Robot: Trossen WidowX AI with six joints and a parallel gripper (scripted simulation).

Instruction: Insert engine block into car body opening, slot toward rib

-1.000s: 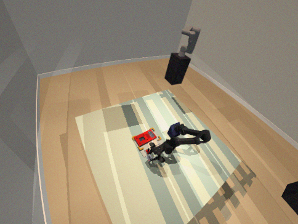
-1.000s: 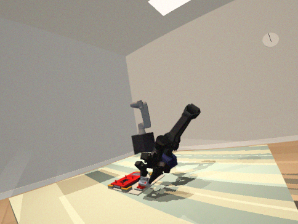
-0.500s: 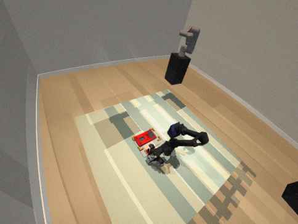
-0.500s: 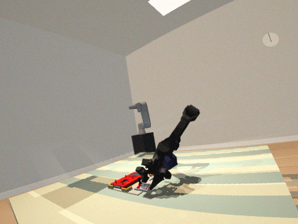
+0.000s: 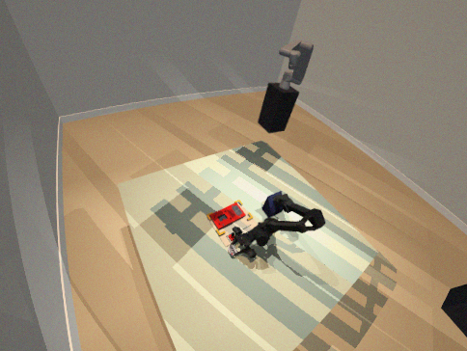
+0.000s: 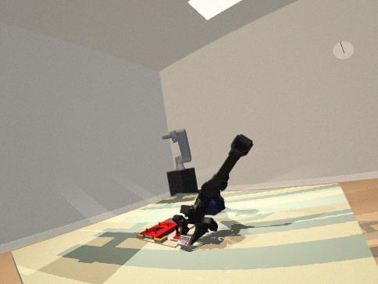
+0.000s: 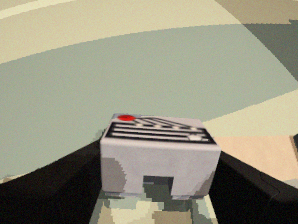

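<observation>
Now: gripper tip 1 cm past the grey engine block.
</observation>
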